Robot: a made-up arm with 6 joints.
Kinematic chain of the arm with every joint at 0, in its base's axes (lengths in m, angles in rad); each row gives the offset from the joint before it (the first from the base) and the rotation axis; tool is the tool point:
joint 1: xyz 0 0 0.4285 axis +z
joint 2: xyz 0.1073 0 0 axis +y
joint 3: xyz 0 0 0.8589 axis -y
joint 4: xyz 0 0 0.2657 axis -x
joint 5: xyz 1.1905 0 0 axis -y
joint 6: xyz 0.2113 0 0 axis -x
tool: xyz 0 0 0
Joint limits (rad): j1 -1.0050..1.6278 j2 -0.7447..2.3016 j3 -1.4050..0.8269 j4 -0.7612..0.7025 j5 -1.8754..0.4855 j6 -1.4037..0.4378
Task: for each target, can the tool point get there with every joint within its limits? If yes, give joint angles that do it. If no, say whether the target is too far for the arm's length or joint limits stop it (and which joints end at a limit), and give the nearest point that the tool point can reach.
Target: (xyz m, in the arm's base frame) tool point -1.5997 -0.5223 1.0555
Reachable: no: joint limits stop it (at a limit: joint 2, joint 3) | nearest point -0.5522 -0.1803 0.3788 | short by 1.293 m
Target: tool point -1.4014 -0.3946 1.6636
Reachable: no: joint limits stop it (at a limit: joint 2, joint 3, joint 5) | nearest point -0.8088 -0.2277 2.4371 | short by 0.989 m
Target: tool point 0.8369 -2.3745 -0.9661
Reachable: no: too far | nearest point 1.0182 -1.7303 -0.7006 | short by 0.720 m
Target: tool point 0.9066 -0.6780 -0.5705
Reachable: yes | joints -0.6728 1.1355 -0.3768 -0.3335 -0.5260 -0.4078
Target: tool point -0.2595 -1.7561 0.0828
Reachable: no: joint limits stop it (at a limit: joint 1, joint 4) | nearest point 0.6049 -1.2072 0.0828 | short by 1.024 m
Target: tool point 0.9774 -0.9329 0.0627
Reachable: yes | joints -0.7492 0.6899 -0.3344 0.0851 -1.3306 -0.5202
